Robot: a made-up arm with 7 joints. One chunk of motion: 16 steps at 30 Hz.
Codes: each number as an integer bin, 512 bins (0 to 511) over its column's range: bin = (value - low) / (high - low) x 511, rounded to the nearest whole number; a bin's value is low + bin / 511 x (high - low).
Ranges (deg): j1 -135..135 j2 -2.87..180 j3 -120.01..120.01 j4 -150..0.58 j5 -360.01..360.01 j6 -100.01..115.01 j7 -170.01..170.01
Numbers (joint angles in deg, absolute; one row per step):
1: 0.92 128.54 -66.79 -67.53 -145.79 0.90 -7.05
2: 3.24 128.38 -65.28 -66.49 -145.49 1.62 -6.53
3: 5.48 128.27 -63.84 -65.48 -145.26 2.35 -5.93
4: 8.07 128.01 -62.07 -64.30 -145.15 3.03 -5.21
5: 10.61 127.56 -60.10 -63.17 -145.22 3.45 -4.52
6: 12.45 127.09 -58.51 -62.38 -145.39 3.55 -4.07
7: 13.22 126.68 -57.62 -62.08 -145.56 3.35 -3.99
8: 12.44 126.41 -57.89 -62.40 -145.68 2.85 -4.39
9: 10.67 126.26 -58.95 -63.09 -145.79 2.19 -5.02
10: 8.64 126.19 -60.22 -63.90 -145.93 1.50 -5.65
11: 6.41 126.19 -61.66 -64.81 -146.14 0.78 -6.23
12: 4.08 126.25 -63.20 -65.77 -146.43 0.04 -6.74
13: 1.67 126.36 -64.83 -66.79 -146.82 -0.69 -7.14
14: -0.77 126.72 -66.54 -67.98 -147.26 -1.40 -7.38
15: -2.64 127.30 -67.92 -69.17 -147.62 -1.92 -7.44
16: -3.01 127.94 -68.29 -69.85 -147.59 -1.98 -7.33
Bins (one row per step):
1: 257 367 113 280 152 240 245
2: 262 367 117 283 152 242 246
3: 266 366 120 287 152 243 247
4: 271 366 123 291 152 245 248
5: 276 364 128 295 152 246 249
6: 279 363 131 297 152 246 249
7: 281 362 133 298 152 246 250
8: 279 361 132 297 152 244 249
9: 276 361 130 295 152 243 248
10: 272 361 127 292 152 241 247
11: 268 361 124 289 152 240 246
12: 263 361 121 286 152 238 245
13: 259 361 117 282 151 236 245
14: 254 362 114 278 151 234 244
15: 251 364 111 274 151 233 244
16: 250 366 110 272 151 233 244

